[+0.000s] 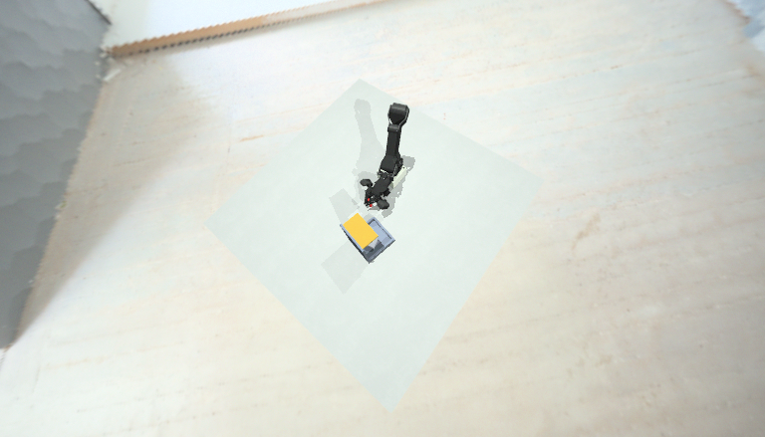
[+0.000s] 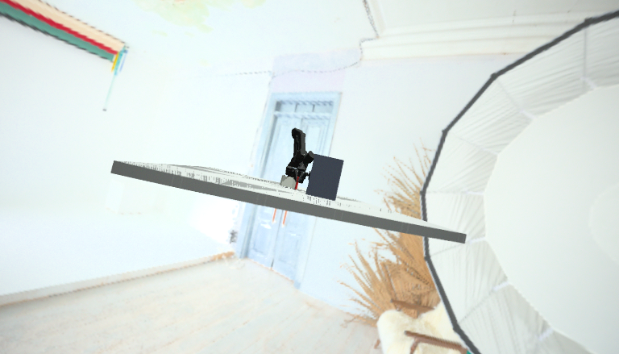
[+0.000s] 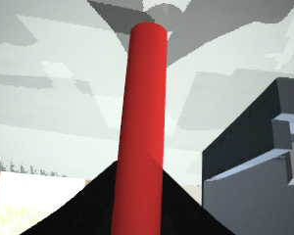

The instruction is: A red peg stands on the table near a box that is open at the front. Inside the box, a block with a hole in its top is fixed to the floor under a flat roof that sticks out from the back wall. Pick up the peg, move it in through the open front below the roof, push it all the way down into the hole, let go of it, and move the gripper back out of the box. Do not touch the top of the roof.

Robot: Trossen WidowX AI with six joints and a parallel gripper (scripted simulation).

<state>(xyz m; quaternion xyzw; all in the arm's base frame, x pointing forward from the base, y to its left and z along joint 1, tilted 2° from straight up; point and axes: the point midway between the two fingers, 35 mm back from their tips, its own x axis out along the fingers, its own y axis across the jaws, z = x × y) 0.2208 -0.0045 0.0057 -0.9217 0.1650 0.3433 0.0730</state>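
Now: gripper tip 20 cm short of the dark box wall, 10 cm to the right of it and 6 cm below it. From my gripper tip the other things lie so: orange roof 16 cm above, 15 cm ahead, 11 cm to the left; then red peg 3 cm behind, 1 cm to the left, 1 cm below.
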